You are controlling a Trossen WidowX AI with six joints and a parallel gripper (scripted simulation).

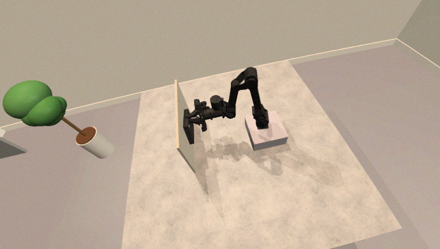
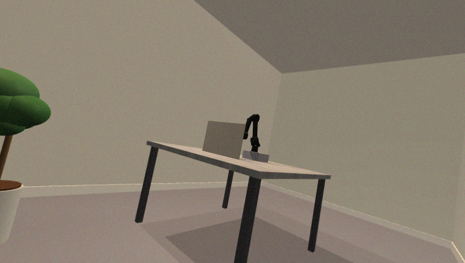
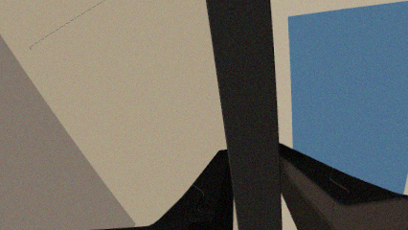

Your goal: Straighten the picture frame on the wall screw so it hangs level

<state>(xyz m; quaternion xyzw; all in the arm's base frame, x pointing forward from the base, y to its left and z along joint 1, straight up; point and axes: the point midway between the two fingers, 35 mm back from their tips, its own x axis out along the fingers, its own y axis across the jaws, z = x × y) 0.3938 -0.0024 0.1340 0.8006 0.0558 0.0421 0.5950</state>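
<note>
My gripper tip is now 1 cm to the right of the picture frame and 5 cm above it. Also, from my gripper tip: wall panel 2 cm ahead, 1 cm to the right, 7 cm below.
</note>
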